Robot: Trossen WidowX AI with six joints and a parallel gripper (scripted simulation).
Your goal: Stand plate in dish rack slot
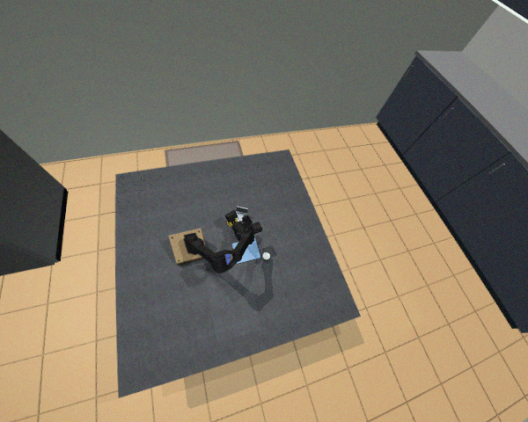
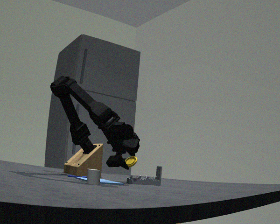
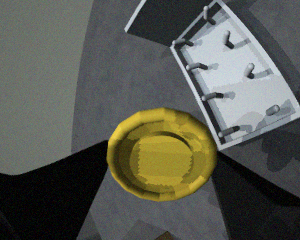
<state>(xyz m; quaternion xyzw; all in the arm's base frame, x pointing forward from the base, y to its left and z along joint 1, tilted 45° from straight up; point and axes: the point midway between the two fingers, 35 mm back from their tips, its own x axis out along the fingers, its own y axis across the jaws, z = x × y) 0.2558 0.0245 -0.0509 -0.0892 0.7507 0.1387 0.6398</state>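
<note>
My gripper tip is 6 cm short of the grey dish rack, 3 cm to the right of it and 6 cm above it. From my gripper tip the other things lie so: blue spoon 7 cm behind, 21 cm to the right, 8 cm below; yellow plate 1 cm to the right, 1 cm above; white cup 15 cm ahead, 25 cm to the right, 6 cm below.
</note>
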